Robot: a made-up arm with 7 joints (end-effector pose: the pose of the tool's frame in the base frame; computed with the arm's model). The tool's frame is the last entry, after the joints. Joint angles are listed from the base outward.
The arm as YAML. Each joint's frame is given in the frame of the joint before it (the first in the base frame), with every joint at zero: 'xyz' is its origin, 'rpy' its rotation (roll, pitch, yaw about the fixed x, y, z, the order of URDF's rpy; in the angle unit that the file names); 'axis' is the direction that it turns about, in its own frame. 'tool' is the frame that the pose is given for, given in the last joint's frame.
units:
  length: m
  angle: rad
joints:
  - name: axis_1
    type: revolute
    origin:
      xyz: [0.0, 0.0, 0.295]
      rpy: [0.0, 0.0, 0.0]
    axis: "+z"
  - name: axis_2
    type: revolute
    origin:
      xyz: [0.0, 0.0, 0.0]
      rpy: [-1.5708, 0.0, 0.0]
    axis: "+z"
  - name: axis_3
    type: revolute
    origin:
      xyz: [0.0, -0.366, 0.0]
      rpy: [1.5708, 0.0, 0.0]
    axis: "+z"
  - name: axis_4
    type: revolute
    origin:
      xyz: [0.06, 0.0, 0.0]
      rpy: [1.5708, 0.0, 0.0]
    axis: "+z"
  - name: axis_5
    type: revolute
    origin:
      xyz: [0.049, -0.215, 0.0]
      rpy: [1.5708, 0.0, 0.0]
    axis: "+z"
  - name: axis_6
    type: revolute
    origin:
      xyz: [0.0, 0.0, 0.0]
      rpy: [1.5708, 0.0, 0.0]
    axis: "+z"
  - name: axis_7
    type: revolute
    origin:
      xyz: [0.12, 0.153, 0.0]
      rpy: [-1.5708, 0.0, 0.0]
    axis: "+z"
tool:
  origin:
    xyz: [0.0, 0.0, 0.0]
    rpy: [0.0, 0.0, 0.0]
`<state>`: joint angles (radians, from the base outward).
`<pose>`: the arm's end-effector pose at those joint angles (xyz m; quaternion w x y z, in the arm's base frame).
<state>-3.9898 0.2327 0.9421 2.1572 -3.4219 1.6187 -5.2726</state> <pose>-0.3236 0.0573 0.9689 0.4596 -0.1931 0.1488 -0.8540</pose>
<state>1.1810 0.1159 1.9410 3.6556 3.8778 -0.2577 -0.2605</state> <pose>0.0744 -0.0309 0.9875 0.1908 -0.1664 0.0728 -0.9647</pose>
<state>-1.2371 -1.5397 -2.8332 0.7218 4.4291 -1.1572 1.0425</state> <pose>-0.2899 0.1553 0.1979 0.2367 -0.2596 -0.5844 0.7315</pose>
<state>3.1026 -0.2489 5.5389 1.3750 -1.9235 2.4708 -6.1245</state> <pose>0.0605 0.2969 0.7419 0.4758 0.5520 0.3659 0.5789</pose>
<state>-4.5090 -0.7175 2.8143 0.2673 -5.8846 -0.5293 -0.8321</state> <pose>-0.1077 -0.3537 0.2064 0.1320 0.8254 -0.5254 -0.1589</pose>
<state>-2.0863 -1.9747 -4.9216 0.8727 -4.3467 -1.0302 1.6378</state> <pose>0.2773 0.1816 0.4044 0.2875 0.0621 0.0778 -0.9526</pose>
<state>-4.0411 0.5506 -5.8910 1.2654 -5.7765 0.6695 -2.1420</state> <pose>-0.4612 0.2942 0.3165 0.2576 0.5366 -0.8026 0.0377</pose>
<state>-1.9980 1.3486 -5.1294 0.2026 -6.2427 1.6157 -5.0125</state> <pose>0.0089 -0.0289 0.2982 0.2839 -0.5174 0.1913 0.7843</pose>
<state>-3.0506 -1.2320 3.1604 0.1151 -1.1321 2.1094 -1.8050</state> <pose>0.1517 -0.1604 0.2815 0.4645 0.4094 -0.2510 0.7440</pose>
